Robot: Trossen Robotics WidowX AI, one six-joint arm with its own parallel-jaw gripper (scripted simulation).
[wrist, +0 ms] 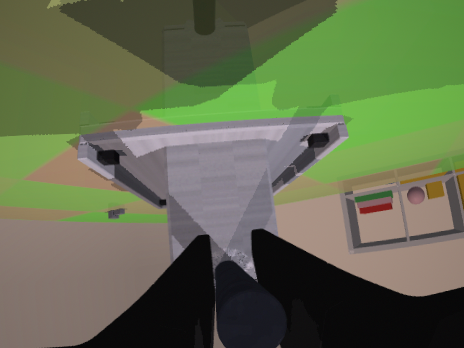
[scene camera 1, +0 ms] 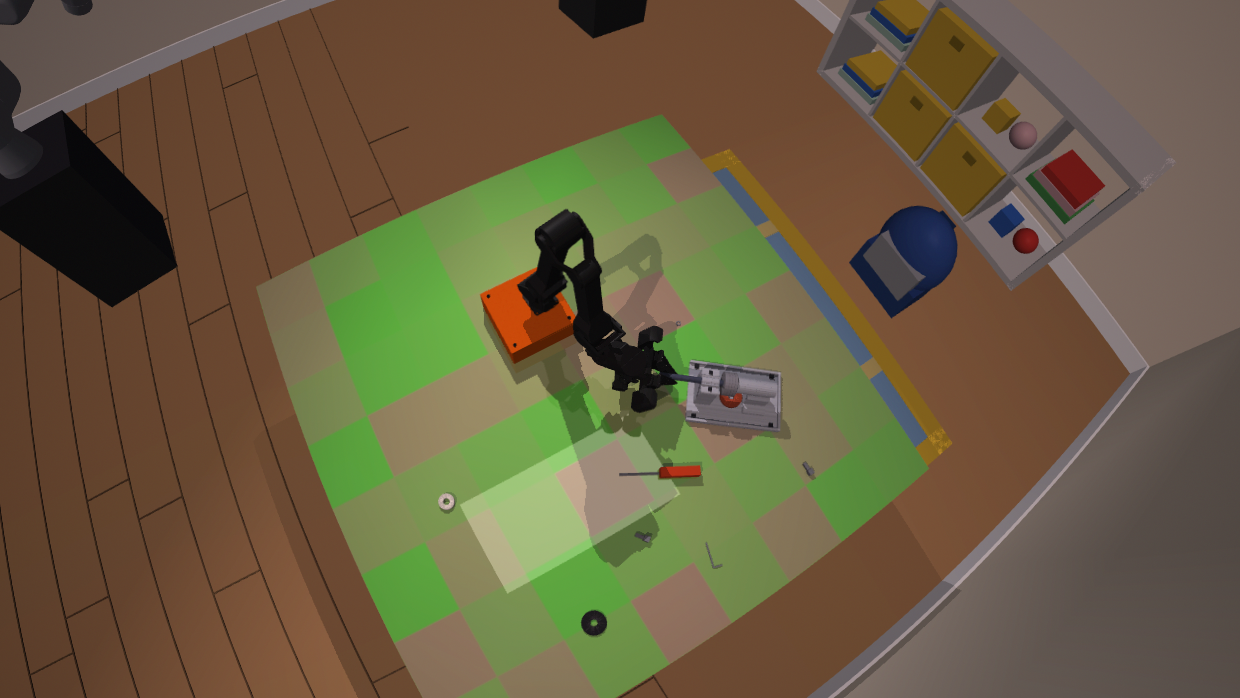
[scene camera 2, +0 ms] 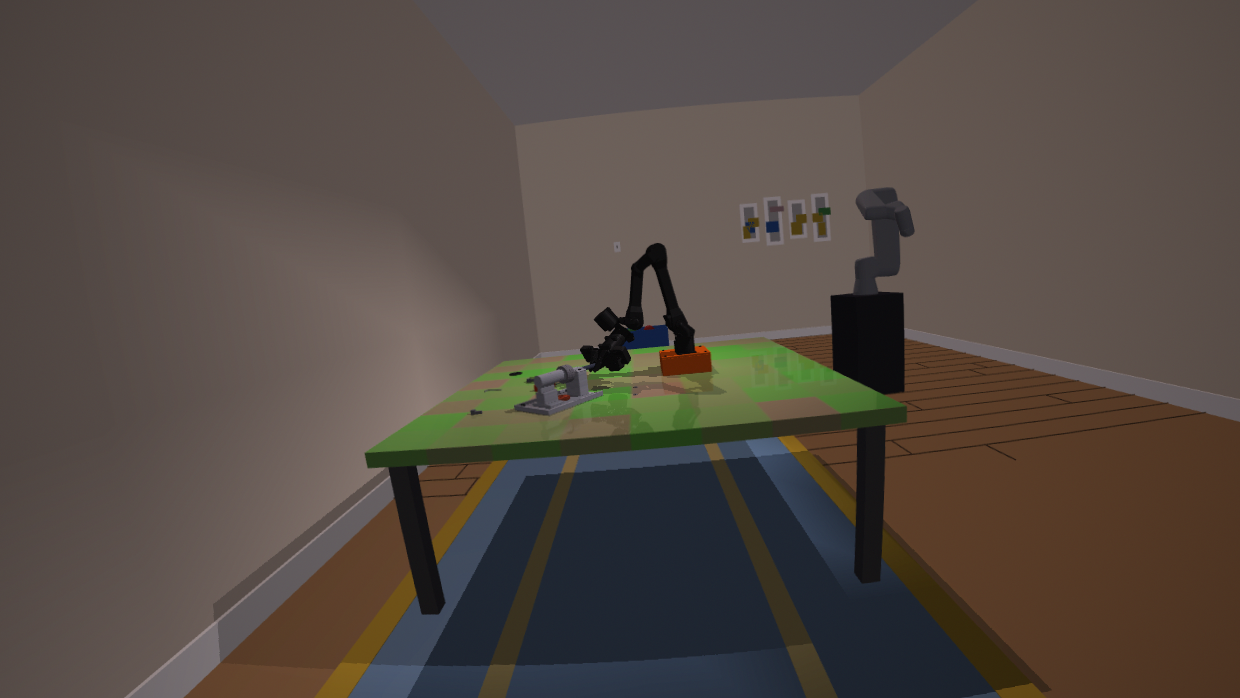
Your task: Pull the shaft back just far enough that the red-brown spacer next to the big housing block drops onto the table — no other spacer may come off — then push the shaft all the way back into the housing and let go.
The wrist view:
my gripper: 231, 244
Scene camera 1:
my gripper: 676, 379
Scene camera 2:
my gripper: 591, 371
